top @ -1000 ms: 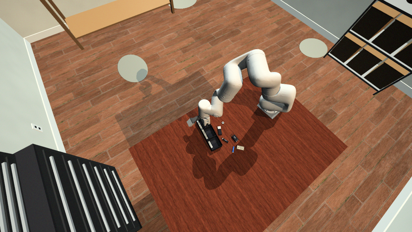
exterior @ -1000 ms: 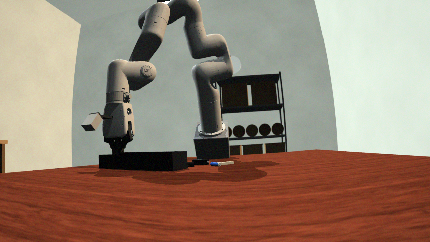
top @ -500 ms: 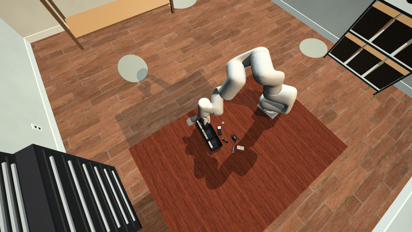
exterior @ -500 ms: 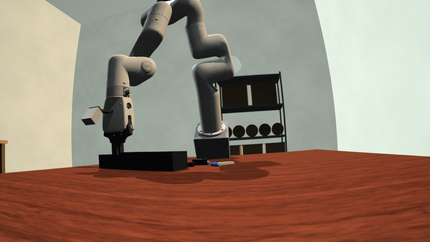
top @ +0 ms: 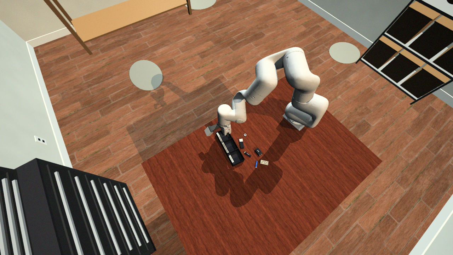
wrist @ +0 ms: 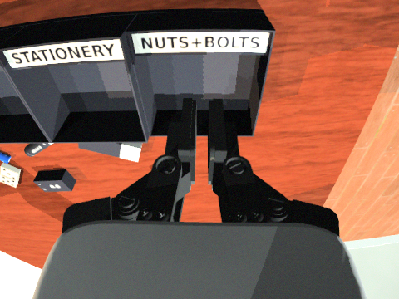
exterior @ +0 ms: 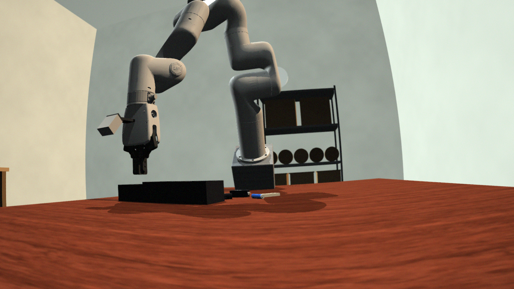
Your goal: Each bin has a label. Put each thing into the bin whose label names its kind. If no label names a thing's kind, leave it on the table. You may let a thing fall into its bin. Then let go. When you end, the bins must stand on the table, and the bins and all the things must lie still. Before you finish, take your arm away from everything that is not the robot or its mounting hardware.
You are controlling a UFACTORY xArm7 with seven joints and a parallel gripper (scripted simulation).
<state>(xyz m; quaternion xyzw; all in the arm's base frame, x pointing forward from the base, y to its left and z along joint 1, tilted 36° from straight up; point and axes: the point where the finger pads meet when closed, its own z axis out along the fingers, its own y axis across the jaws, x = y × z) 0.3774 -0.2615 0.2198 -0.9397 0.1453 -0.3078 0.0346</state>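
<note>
My gripper is now 80 mm to the right of the black bin row, 60 mm above it and 30 mm short of it. Round my hand: nut (120 mm behind, 90 mm to the left, 80 mm below); black cylindrical battery (200 mm to the left, 80 mm below, 30 mm behind); black boxy battery (250 mm to the left, 90 mm behind, 80 mm below).
</note>
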